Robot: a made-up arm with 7 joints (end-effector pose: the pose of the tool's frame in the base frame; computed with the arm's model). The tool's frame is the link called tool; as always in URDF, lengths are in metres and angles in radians. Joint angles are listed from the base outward.
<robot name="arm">
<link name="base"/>
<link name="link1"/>
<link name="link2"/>
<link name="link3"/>
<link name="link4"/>
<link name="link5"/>
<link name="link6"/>
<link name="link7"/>
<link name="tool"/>
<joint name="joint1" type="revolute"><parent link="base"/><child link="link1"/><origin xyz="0.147 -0.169 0.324" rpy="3.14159 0 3.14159"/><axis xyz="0 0 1"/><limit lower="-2.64" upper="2.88"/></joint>
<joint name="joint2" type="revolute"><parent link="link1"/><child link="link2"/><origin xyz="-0.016 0.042 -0.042" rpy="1.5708 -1.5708 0"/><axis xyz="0 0 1"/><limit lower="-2.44" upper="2.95"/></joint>
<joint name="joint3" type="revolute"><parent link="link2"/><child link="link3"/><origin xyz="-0.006 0.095 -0.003" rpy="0 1.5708 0"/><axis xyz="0 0 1"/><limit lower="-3.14" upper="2.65"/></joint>
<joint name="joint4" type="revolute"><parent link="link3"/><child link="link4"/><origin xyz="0.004 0.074 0.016" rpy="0.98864 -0.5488 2.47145"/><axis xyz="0 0 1"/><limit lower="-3.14" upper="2.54"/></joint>
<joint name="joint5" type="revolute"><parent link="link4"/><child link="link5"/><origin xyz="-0.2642 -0.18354 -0.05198" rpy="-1.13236 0.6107 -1.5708"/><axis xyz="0 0 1"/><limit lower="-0.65" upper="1.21"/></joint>
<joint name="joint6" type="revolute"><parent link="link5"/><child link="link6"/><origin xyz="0.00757 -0.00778 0.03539" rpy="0.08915 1.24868 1.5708"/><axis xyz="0 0 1"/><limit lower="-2.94" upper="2.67"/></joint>
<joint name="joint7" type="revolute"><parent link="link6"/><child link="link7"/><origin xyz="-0.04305 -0.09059 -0.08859" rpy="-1.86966 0.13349 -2.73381"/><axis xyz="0 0 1"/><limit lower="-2.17" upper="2.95"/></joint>
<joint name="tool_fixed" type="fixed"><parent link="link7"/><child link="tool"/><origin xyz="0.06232 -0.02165 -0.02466" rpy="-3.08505 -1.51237 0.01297"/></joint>
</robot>
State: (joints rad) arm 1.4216 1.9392 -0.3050 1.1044 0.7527 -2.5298 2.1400
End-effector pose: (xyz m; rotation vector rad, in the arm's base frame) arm 0.2151 0.2375 0.7802 -0.1374 -1.0232 -0.6032
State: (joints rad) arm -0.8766 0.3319 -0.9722 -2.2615 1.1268 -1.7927 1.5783
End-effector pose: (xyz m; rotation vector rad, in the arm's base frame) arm 0.2647 -0.2595 0.0507 -1.3156 2.1251 -1.3965
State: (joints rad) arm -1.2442 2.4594 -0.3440 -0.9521 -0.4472 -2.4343 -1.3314
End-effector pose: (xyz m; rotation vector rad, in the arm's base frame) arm 0.0213 -0.0760 0.3117 1.2076 -1.2712 2.3304
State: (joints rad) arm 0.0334 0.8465 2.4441 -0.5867 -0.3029 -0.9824 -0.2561
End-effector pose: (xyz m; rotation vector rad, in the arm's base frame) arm 0.1910 -0.3506 0.6248 1.3264 -2.4459 0.5891
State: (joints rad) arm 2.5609 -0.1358 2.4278 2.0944 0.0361 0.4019 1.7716
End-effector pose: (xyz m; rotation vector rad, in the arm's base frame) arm 0.4621 0.0534 0.2379 -1.5301 -0.4631 -0.1284
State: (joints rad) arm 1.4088 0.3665 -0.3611 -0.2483 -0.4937 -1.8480 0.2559
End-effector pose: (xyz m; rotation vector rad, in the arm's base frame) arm 0.3955 -0.1442 0.4551 -2.9090 1.0731 0.0000
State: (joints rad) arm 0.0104 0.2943 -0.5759 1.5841 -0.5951 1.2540 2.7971
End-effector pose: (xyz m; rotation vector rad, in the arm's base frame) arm 0.6160 0.0209 0.6168 -0.3388 -1.7183 -0.1765
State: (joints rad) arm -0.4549 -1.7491 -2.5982 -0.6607 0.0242 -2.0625 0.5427
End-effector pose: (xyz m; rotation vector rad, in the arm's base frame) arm 0.3063 -0.3644 0.3485 0.9115 -1.1635 0.8800
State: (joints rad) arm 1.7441 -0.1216 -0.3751 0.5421 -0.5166 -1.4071 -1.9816
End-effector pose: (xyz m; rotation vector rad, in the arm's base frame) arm 0.2895 -0.5456 0.5402 1.5964 -0.7641 -1.2851
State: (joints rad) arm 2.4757 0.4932 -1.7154 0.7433 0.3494 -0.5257 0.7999
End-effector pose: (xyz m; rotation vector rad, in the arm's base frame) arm 0.4740 -0.5054 0.5649 -2.1840 1.2390 -1.5730
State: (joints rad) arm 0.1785 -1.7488 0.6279 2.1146 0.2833 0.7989 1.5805
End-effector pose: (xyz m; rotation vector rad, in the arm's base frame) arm -0.1156 -0.5696 0.2006 2.0467 -1.2952 -0.7370
